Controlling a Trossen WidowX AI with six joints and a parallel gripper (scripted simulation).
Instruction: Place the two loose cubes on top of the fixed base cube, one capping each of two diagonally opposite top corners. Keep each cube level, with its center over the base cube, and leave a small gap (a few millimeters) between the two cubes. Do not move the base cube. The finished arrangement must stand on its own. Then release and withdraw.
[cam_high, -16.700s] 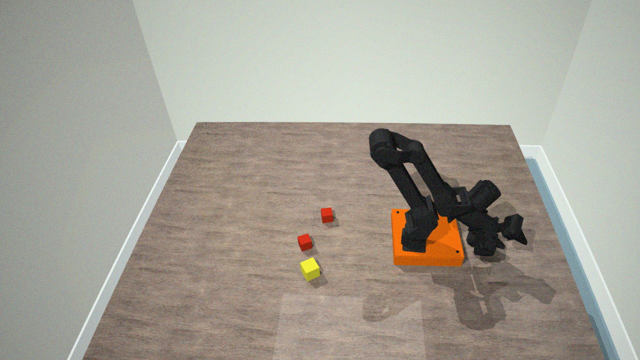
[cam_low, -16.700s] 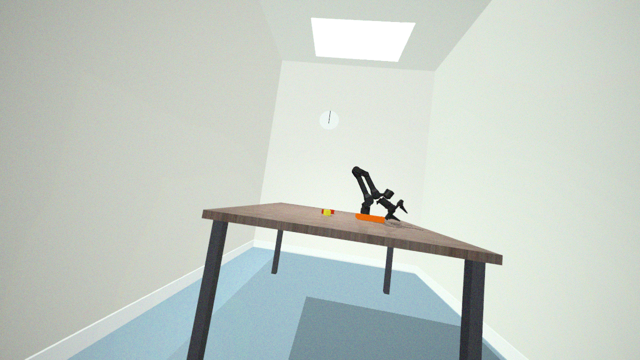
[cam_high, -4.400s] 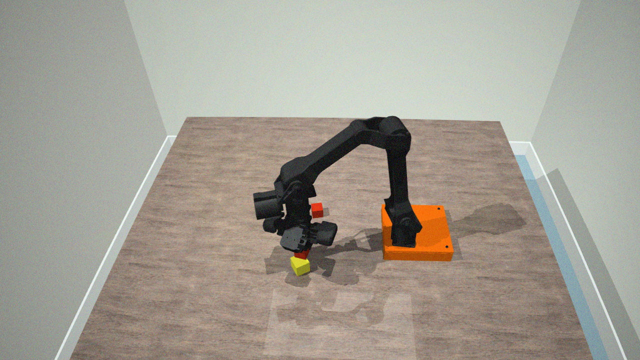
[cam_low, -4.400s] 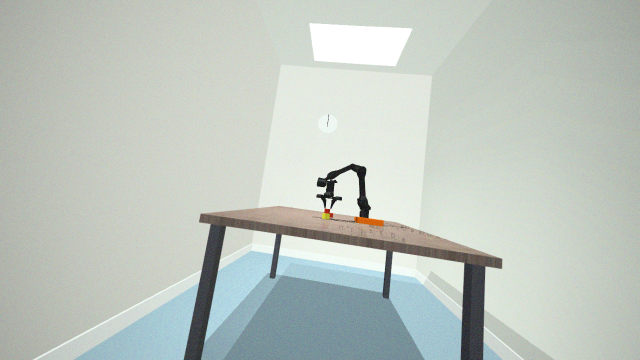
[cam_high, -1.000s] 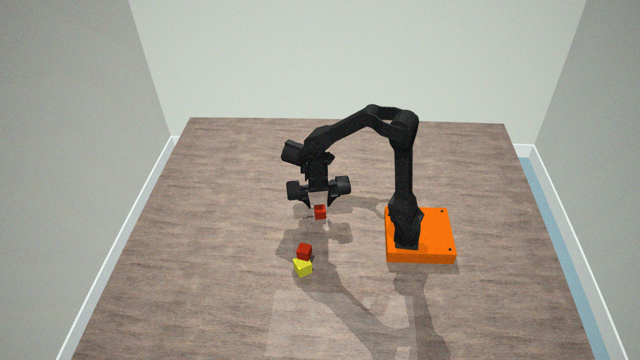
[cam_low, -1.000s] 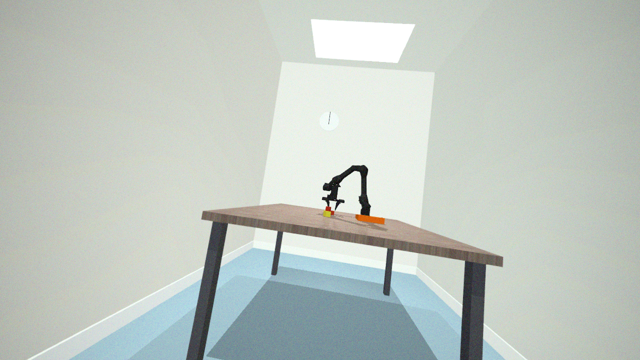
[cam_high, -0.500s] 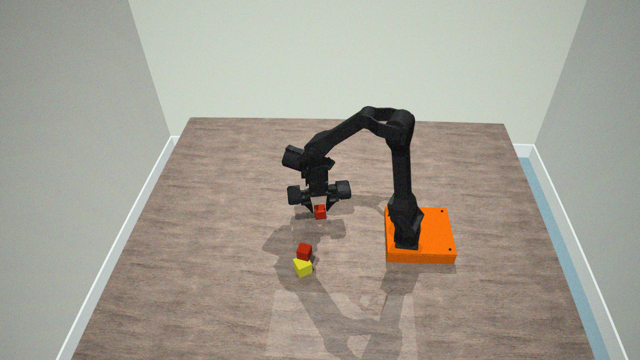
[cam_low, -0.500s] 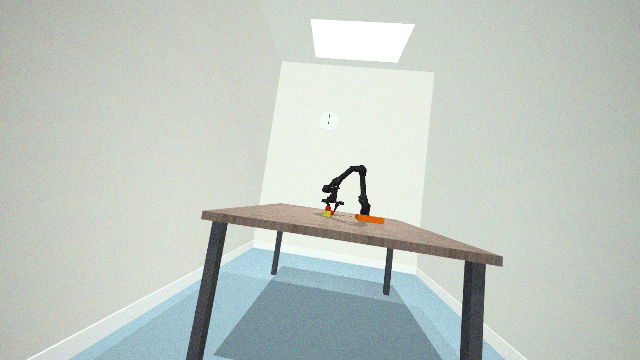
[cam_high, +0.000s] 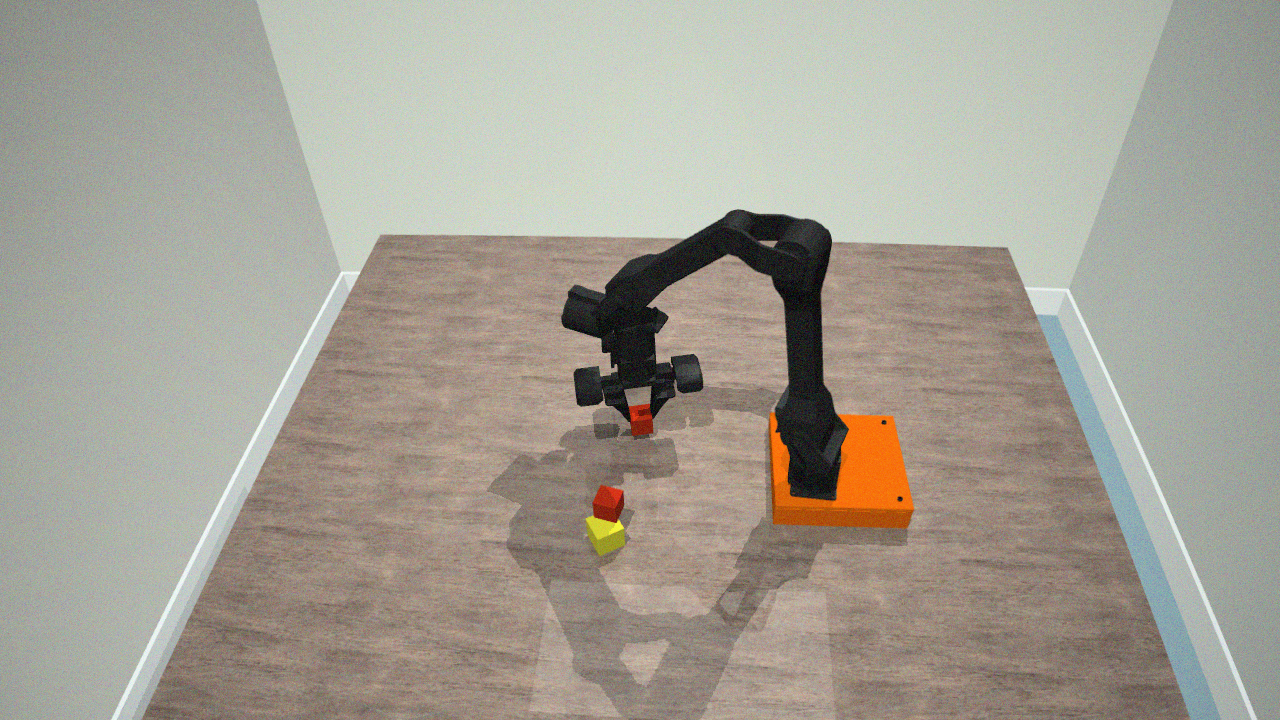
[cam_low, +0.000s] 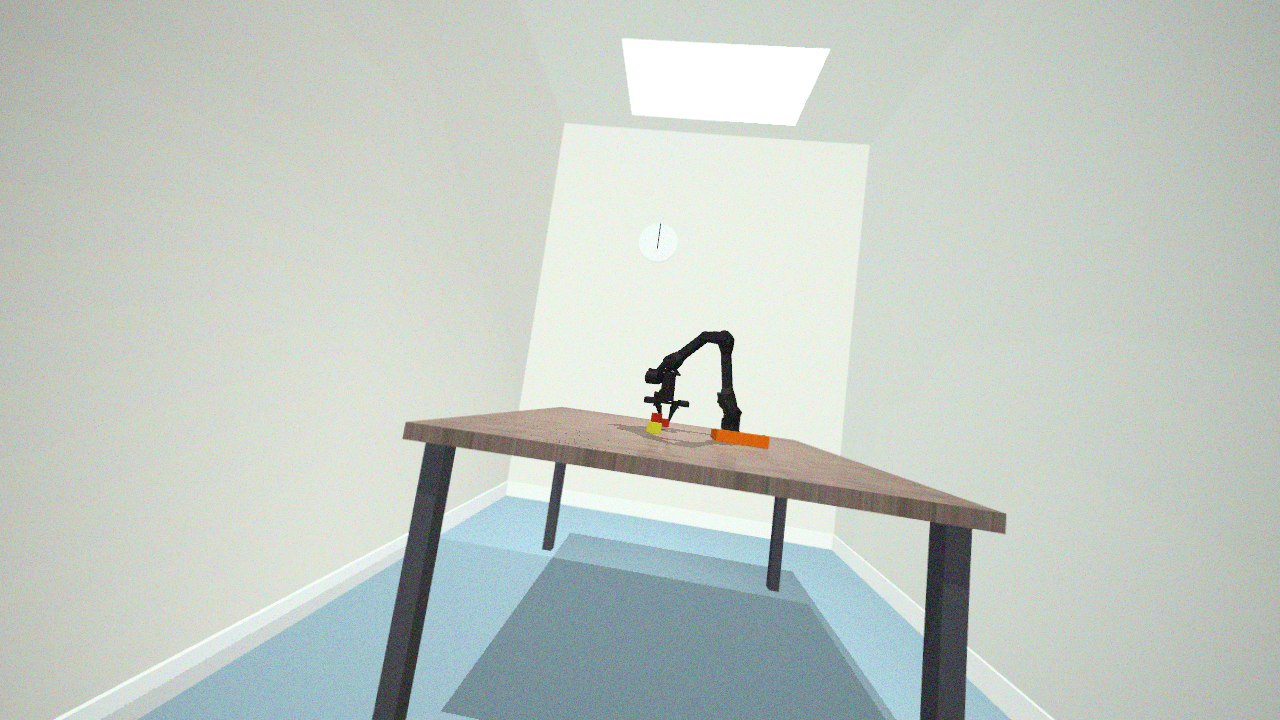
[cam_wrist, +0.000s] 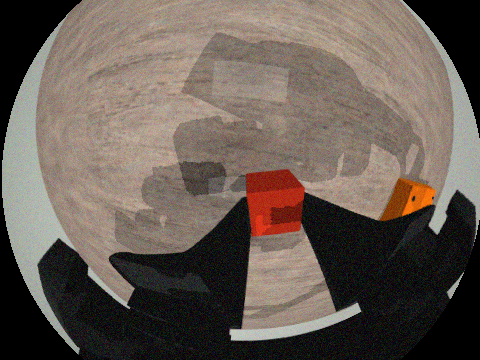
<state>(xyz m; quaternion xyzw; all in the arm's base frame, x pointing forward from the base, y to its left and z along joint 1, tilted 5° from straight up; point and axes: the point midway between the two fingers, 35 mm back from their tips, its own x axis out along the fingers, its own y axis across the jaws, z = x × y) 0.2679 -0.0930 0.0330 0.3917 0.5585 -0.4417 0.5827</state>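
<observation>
Now: gripper tip 210 mm to the right of the yellow base cube, 10 mm short of it and 10 mm above it.
</observation>
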